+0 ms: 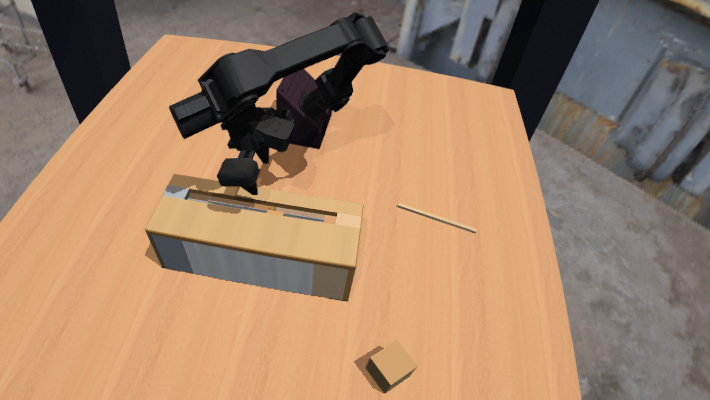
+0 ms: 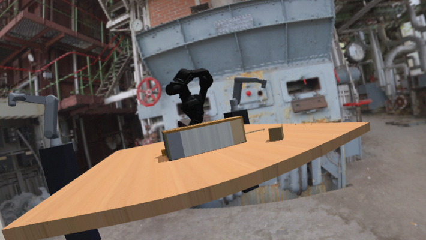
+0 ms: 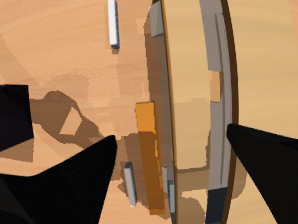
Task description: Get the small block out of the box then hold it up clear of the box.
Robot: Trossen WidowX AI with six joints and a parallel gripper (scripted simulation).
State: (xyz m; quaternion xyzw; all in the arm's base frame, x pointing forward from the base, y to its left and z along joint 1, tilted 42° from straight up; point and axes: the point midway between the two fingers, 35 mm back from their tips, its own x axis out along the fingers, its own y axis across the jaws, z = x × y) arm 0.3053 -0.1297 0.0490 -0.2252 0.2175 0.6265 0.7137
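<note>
The box lies 4 cm ahead of my gripper tip, 1 cm to the left of it and 9 cm below it. From my gripper tip the other things lie so: thin stick: 7 cm behind, 39 cm to the left, 15 cm below; tan block: 5 cm ahead, 3 cm to the left, 6 cm below.
</note>
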